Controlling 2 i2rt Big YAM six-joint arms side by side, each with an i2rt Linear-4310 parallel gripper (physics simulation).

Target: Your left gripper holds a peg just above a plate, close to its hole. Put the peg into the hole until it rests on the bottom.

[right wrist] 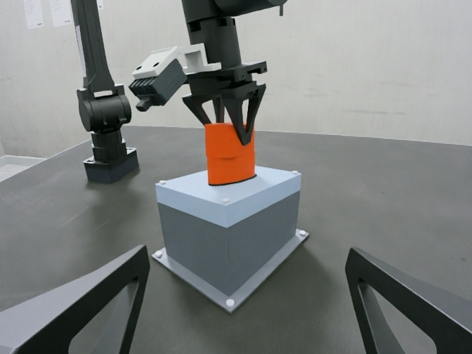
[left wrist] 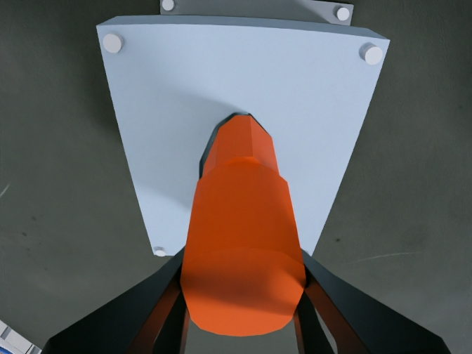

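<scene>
An orange peg point(left wrist: 242, 210) point(right wrist: 230, 159) stands upright with its lower end at the mouth of the hole point(left wrist: 206, 149) in the pale blue plate point(left wrist: 310, 90) point(right wrist: 192, 186). In the left wrist view a dark strip of the hole shows along the peg's left and far sides. In the right wrist view a thin dark line shows at the peg's foot; how deep the lower end sits is hidden. My left gripper point(left wrist: 241, 253) point(right wrist: 232, 142) is shut on the peg's upper part. My right gripper point(right wrist: 248, 257) is open and empty, in front of the block.
The plate tops a grey block point(right wrist: 200, 240) on a bolted base flange point(right wrist: 200, 286) point(left wrist: 255, 7). Small white bolt heads stand on the plate's corners. Another arm's dark base point(right wrist: 111, 165) stands on the table at the back left, before a pale wall.
</scene>
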